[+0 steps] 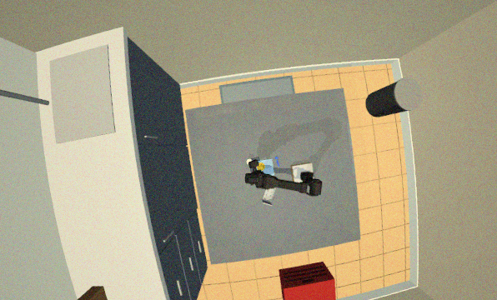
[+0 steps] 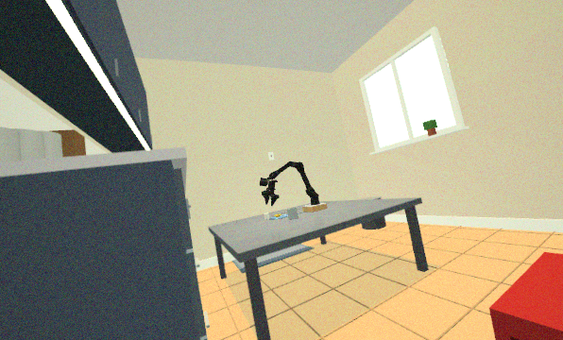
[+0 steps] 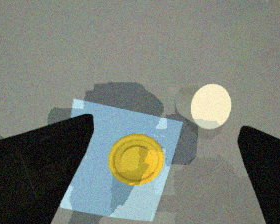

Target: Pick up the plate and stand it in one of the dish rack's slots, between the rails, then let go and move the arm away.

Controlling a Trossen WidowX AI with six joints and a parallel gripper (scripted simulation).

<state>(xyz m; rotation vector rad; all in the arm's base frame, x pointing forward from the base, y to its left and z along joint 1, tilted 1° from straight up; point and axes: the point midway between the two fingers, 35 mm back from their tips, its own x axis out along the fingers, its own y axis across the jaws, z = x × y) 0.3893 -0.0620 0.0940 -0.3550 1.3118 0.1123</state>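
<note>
The yellow plate is 60 mm behind my gripper tip, 10 mm to the right of it and 100 mm below it. Round my gripper tip: light blue square mat (90 mm behind, 110 mm below); blue spoon (190 mm behind, 60 mm to the right, 110 mm below); cream round object (20 mm ahead, 60 mm to the right, 90 mm below).
</note>
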